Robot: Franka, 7 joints.
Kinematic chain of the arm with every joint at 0, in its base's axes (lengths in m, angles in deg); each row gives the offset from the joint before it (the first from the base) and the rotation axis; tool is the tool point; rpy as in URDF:
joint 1: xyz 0 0 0.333 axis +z
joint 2: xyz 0 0 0 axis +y
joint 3: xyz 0 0 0.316 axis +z
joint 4: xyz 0.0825 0 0 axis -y
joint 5: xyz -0.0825 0 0.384 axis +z
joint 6: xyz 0 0 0 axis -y
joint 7: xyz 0.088 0 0 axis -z
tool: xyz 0 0 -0.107 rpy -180 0 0
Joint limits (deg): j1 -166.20..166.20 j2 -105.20..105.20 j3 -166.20..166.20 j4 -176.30..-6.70 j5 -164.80..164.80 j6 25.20..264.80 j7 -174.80..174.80
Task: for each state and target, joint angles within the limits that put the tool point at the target. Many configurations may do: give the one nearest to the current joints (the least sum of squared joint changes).
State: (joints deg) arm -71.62 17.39 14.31 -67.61 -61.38 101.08 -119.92
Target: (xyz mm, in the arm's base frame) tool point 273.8 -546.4 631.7
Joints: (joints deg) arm -69.74 9.00 16.16 -83.95 -56.83 90.46 -119.92
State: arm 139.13 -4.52 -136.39 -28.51 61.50 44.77 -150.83
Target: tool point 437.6 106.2 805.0
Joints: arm 147.22 -15.57 -135.01 -51.24 54.24 36.16 -150.83
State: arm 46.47 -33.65 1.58 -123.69 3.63 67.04 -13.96
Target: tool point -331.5 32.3 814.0
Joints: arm 63.49 -70.63 33.50 -90.19 13.80 72.06 -13.96
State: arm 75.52 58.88 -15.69 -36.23 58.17 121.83 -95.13
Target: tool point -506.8 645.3 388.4
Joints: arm 121.55 58.54 5.70 -42.10 59.05 112.36 -95.13
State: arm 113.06 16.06 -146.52 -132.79 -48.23 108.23 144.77
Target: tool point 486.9 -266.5 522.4
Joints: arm 116.74 5.37 -142.03 -114.62 -50.09 116.91 144.77
